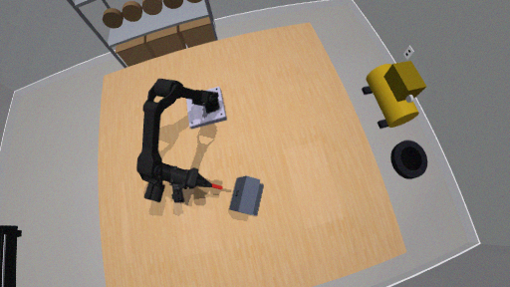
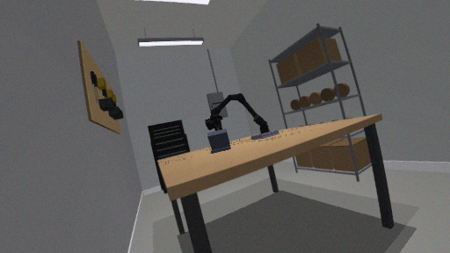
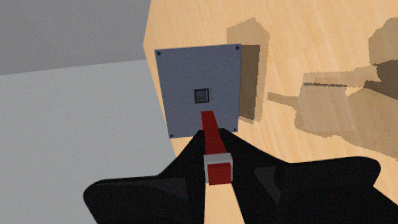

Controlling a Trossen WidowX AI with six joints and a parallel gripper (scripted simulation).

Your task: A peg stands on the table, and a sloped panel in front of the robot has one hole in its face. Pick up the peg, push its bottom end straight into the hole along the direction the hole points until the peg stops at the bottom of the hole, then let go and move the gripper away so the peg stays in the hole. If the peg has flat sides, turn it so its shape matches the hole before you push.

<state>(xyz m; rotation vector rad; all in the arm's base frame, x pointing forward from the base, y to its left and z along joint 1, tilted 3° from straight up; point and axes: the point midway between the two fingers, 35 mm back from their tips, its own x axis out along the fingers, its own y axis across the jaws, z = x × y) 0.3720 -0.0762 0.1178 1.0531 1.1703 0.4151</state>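
My gripper tip is now 100 mm to the right of the grey sloped panel, 60 mm above it and 50 mm short of it. Round my gripper tip: red peg (10 mm to the right, 10 mm behind, 10 mm above).
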